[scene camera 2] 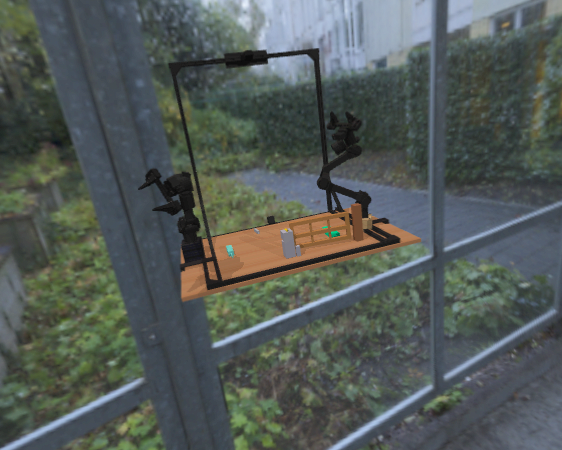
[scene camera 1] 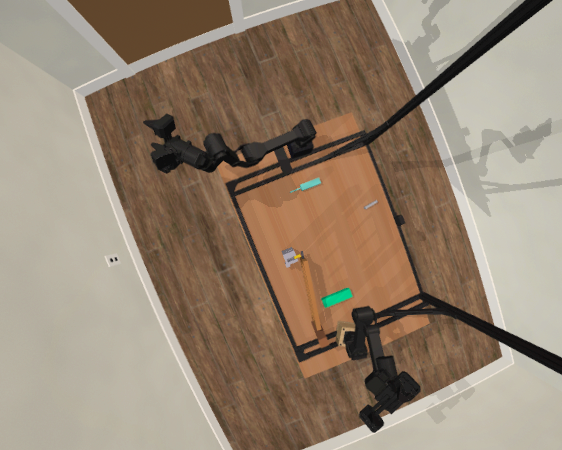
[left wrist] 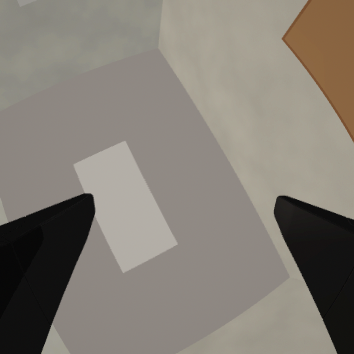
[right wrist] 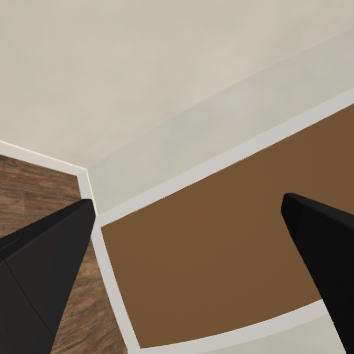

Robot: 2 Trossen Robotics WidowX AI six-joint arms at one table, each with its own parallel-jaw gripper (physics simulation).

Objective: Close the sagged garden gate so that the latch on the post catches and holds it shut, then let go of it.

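Frame: origin at the left arm's base, x up, y back, z right, level; centimetres.
Seen in the pictures: left gripper, fingertip midpoint: (scene camera 2: 338, 111) (scene camera 1: 386, 413) (left wrist: 186, 204); right gripper, fingertip midpoint: (scene camera 2: 145, 199) (scene camera 1: 148, 133) (right wrist: 189, 205); left arm's base, origin of the base link: (scene camera 2: 362, 216) (scene camera 1: 350, 337); right arm's base, origin of the base link: (scene camera 2: 190, 241) (scene camera 1: 300, 140).
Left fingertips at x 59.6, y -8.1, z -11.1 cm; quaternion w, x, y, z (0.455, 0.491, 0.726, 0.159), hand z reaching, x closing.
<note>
Pixels of each thing's top centre, then the offset from my left fingertips to it. "*": a spot on its surface instead. Level surfaces: height alone.
- brown hinge post, surface spot: (scene camera 1: 322, 338) * dz -6.1, dx -47.7, dy +4.4 cm
- grey latch post, surface spot: (scene camera 1: 288, 258) * dz -26.1, dx -53.4, dy -27.6 cm
- yellow piece, surface spot: (scene camera 1: 298, 256) (scene camera 2: 285, 229) * dz -21.8, dx -53.8, dy -29.1 cm
- green block, middle of its top: (scene camera 1: 337, 298) (scene camera 2: 330, 229) dz +2.4, dx -63.9, dy -9.8 cm
- teal tool, middle of its top: (scene camera 1: 305, 186) (scene camera 2: 230, 250) dz -22.8, dx -64.4, dy -62.4 cm
- small grey bar, middle of its top: (scene camera 1: 371, 204) (scene camera 2: 256, 229) dz +12.3, dx -65.5, dy -59.1 cm
- table, its level: dx -67.4 cm
The orange-brown barred gate (scene camera 1: 311, 294) runs from the brown hinge post (scene camera 1: 322, 338) (scene camera 2: 357, 222) to beside the grey latch post (scene camera 1: 288, 258) (scene camera 2: 288, 244). A yellow piece (scene camera 1: 298, 256) (scene camera 2: 286, 230) lies at the top of the latch post, by the gate's free end. Whether the latch has caught is too small to tell. My left gripper (scene camera 1: 391, 404) (scene camera 2: 341, 115) (left wrist: 186, 204) is open and empty, high above the right end of the table in scene camera 2. My right gripper (scene camera 1: 150, 134) (scene camera 2: 147, 198) (right wrist: 189, 205) is open and empty, beyond the table's left end there. Both are far from the gate.
A green block (scene camera 1: 337, 298) (scene camera 2: 332, 233) lies near the gate. A teal tool (scene camera 1: 310, 184) (scene camera 2: 230, 250) and a small grey bar (scene camera 1: 371, 204) (scene camera 2: 256, 231) lie on the table (scene camera 1: 340, 225). A tan block (scene camera 1: 342, 335) (scene camera 2: 367, 223) is beside the left arm's base. A black frame surrounds the work area.
</note>
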